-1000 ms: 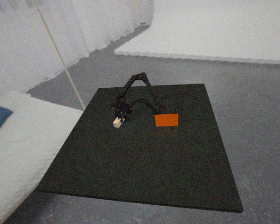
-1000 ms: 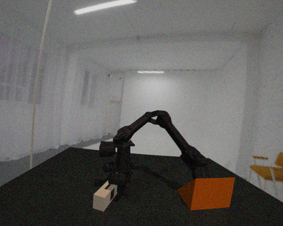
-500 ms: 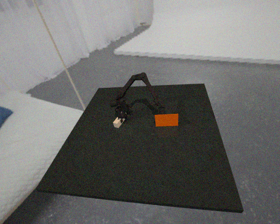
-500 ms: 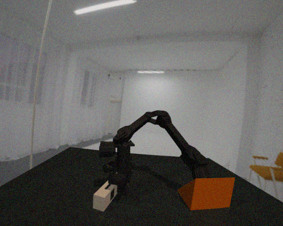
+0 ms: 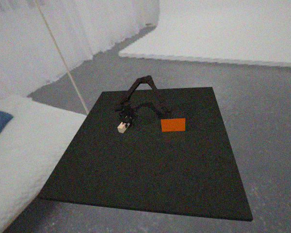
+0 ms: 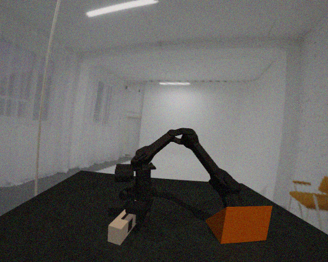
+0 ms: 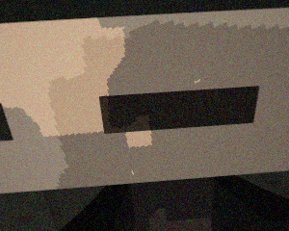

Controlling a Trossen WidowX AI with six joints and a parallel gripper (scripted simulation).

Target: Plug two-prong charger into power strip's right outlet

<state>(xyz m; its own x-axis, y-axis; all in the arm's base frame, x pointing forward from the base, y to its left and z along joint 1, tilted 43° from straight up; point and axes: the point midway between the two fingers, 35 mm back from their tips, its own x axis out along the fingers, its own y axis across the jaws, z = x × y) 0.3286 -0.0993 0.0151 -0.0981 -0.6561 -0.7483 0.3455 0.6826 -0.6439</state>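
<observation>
My gripper tip is now 2 cm short of the dark two-prong charger, 1 cm to the left of it and 1 cm below it.
</observation>
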